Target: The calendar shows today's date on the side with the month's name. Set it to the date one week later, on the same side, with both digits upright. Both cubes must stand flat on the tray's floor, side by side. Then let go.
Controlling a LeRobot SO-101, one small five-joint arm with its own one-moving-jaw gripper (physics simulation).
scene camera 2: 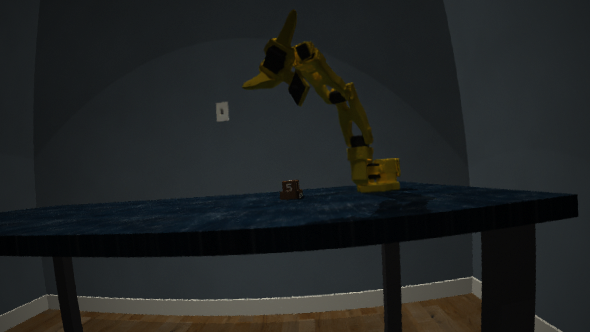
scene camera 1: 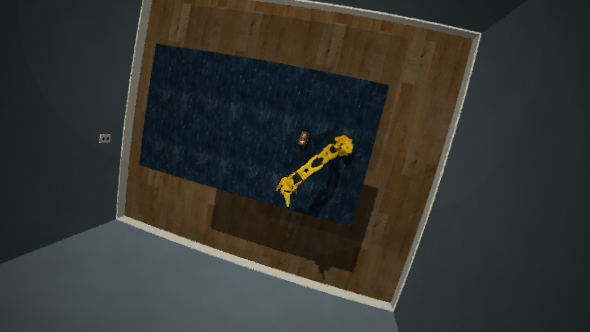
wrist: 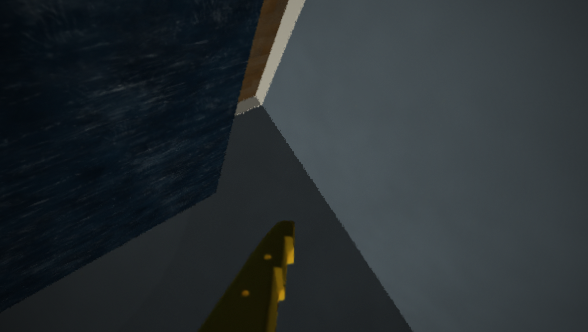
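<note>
The small brown calendar (scene camera 1: 303, 139) (scene camera 2: 290, 190) stands on the dark blue table. In the second scene view a cube face with a white 5 shows upright above the tray's edge, and a small pale mark shows at the tray's right end. From above, the light marks on it are too small to read. The month's name cannot be made out. My gripper (scene camera 1: 283, 196) (scene camera 2: 268, 49) is wide open and empty, high above the table and well away from the calendar. In the wrist view one notched jaw (wrist: 255, 285) shows, and the calendar does not show there.
The blue table top (scene camera 1: 200, 110) (scene camera 2: 150, 215) (wrist: 100, 125) lies under the arm. The yellow arm's base (scene camera 1: 344, 145) (scene camera 2: 378, 175) stands to the right of the calendar. A wall outlet (scene camera 1: 104, 138) (scene camera 2: 222, 111) is on the wall, away from the table.
</note>
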